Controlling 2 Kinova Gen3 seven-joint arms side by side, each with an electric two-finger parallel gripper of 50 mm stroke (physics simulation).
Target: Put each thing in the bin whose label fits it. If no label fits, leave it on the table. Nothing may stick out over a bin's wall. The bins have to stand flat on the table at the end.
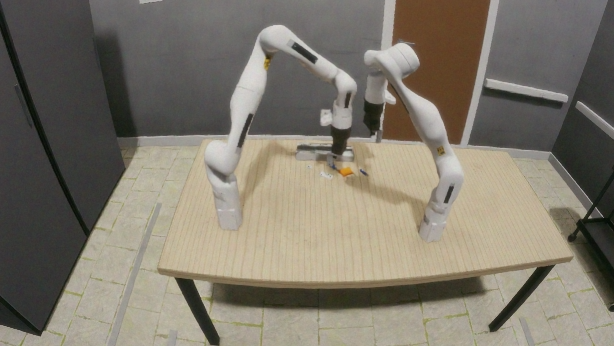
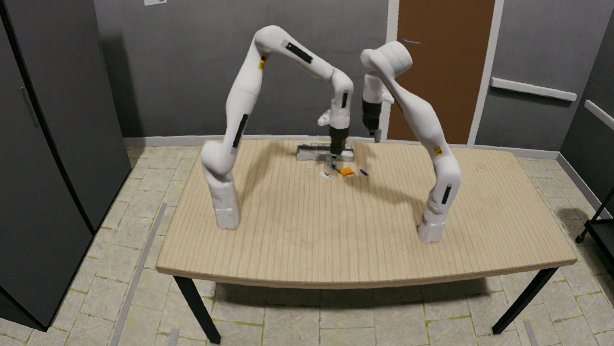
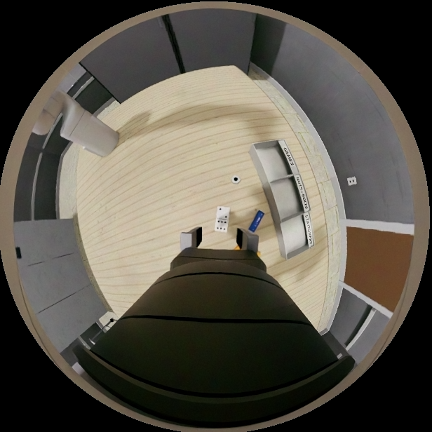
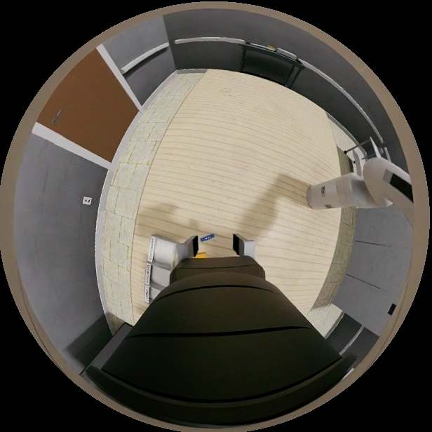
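Where they show: left gripper, fingertip midpoint: (image 1: 331,161) (image 2: 331,161); right gripper, fingertip midpoint: (image 1: 375,139) (image 2: 374,139); left arm's base at its link origin: (image 1: 230,220) (image 2: 228,220); right arm's base at its link origin: (image 1: 429,232) (image 2: 428,233).
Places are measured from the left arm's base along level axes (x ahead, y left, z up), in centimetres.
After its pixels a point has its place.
A grey bin tray (image 1: 312,156) {x 36.3, y -32.7, z 2.3 cm} (image 2: 312,157) {x 36.2, y -32.6, z 1.8 cm} (image 3: 273,205) has compartments labelled GAMES, NUTS+BOLTS and STATIONERY; their visible floors are bare. On the table lie a white domino (image 1: 326,175) {x 24.6, y -37.6, z 1.0 cm} (image 3: 222,219), a small nut (image 1: 309,166) {x 31.0, y -31.1, z 0.9 cm} (image 3: 236,179), a larger blue piece (image 3: 256,221), an orange block (image 1: 346,171) {x 27.1, y -46.4, z 1.0 cm} (image 2: 346,171) {x 27.1, y -46.4, z 1.0 cm} (image 4: 200,255) and a smaller blue piece (image 1: 363,172) {x 26.5, y -53.7, z 0.8 cm} (image 2: 363,172) {x 26.6, y -53.7, z 0.7 cm} (image 4: 207,237). My left gripper (image 1: 331,162) {x 24.1, y -39.3, z 8.2 cm} (image 3: 219,234) is open and empty, low near the domino and larger blue piece. My right gripper (image 1: 376,136) {x 25.2, y -56.3, z 18.4 cm} (image 4: 215,241) is open and empty, higher, at the right of the tray.
The wooden table (image 1: 320,240) {x -10.1, y -32.1, z 0.0 cm} (image 2: 320,240) {x -10.1, y -33.3, z 0.0 cm} carries both arm bases. The two forearms stand close together above the tray's right part. A grey wall and a brown door (image 1: 435,65) (image 2: 440,65) stand behind the table's far edge.
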